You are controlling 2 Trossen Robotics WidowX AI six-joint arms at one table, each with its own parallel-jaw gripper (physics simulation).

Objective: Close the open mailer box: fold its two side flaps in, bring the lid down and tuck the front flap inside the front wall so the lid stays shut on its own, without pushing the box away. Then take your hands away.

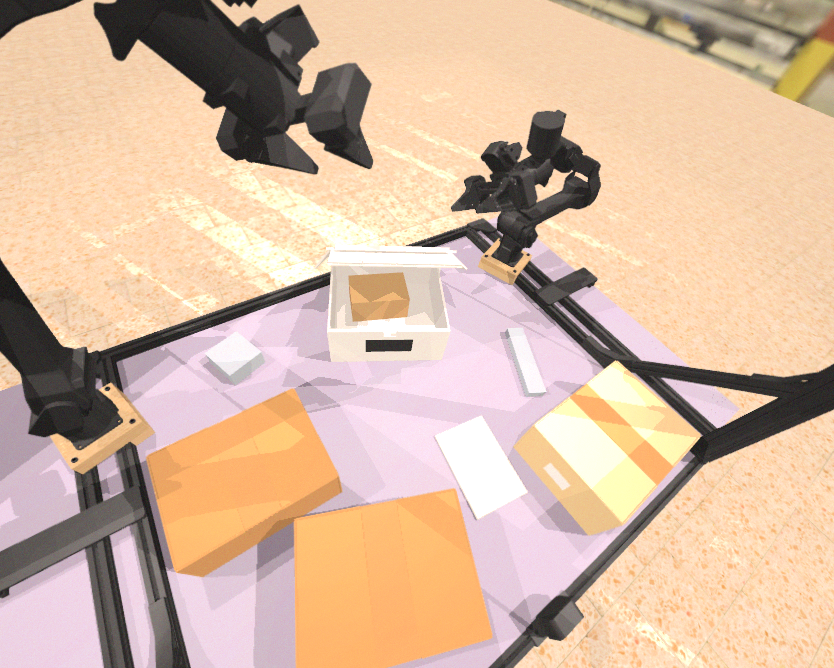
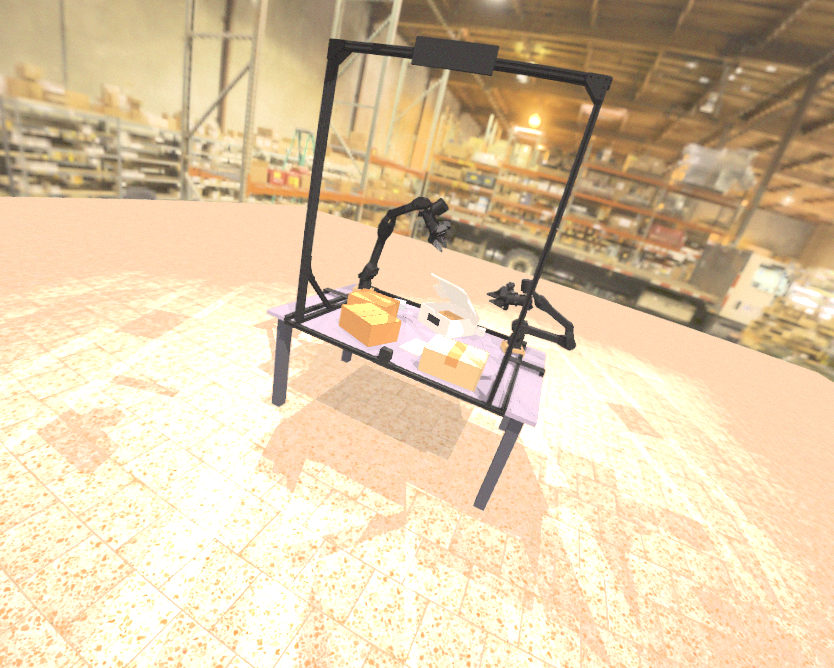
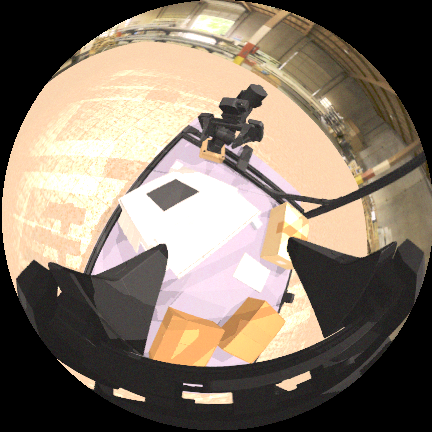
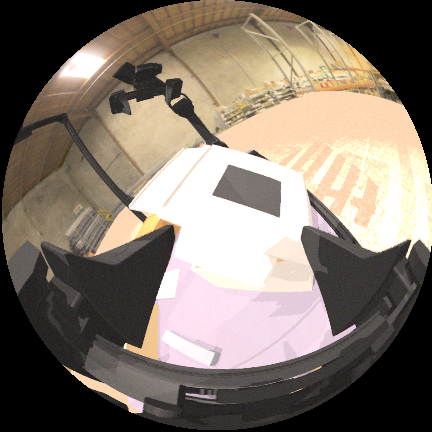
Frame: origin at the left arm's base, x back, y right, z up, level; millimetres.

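Seen in the pictures: left gripper, between the fingertips: [image 1: 343, 168] [image 2: 444, 250] [image 3: 228, 247] [image 4: 149, 107]; right gripper, between the fingertips: [image 1: 463, 210] [image 2: 487, 297] [image 3: 215, 143] [image 4: 241, 232]; left arm's base, origin of its link: [image 1: 92, 422] [image 2: 363, 288]; right arm's base, origin of its link: [image 1: 507, 255] [image 3: 213, 146].
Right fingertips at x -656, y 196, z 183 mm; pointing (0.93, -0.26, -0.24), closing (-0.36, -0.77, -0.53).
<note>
Pixels of each thing's top centre, then the offset from my right fingertips to it.
- white mailer box, centre of its top: [image 4: 251, 218] [image 1: 387, 287] [image 2: 450, 310] dx +155, dy -42, dz -130 mm
- brown carton, centre of its top: [image 1: 378, 287] [image 2: 451, 315] dx +141, dy -78, dz -165 mm
- white sheet, centre of its top: [image 1: 479, 463] [image 4: 161, 284] [image 3: 252, 273] [image 2: 417, 346] dx +277, dy +294, dz -224 mm
- white bar, centre of its top: [image 1: 525, 358] [image 4: 183, 346] [image 3: 248, 209] dx +35, dy +245, dz -211 mm
- small pale block, centre of its top: [image 1: 233, 352] dx +435, dy -167, dz -193 mm
The white mailer box [image 1: 348, 347] [image 4: 235, 280] stands at the back middle of the table, with a dark label on its front wall. Its lid [image 1: 389, 258] [image 2: 455, 297] [image 3: 215, 215] [image 4: 195, 175] is open and tilted up at the rear. A brown carton [image 1: 378, 295] lies inside. I cannot make out how the side flaps lie. My left gripper [image 1: 343, 167] [image 2: 437, 245] [image 3: 228, 247] is open and empty, high above the table. My right gripper [image 1: 467, 208] [image 2: 493, 299] [image 4: 241, 232] is open and empty, raised to the right of the box.
Cardboard boxes [image 1: 243, 480] [image 1: 389, 584] [image 1: 605, 445] stand nearer the table's front. A white sheet [image 1: 480, 466], a white bar [image 1: 525, 361] and a small pale block [image 1: 234, 356] lie on the table. A black frame [image 2: 316, 167] surrounds and rises over the table.
</note>
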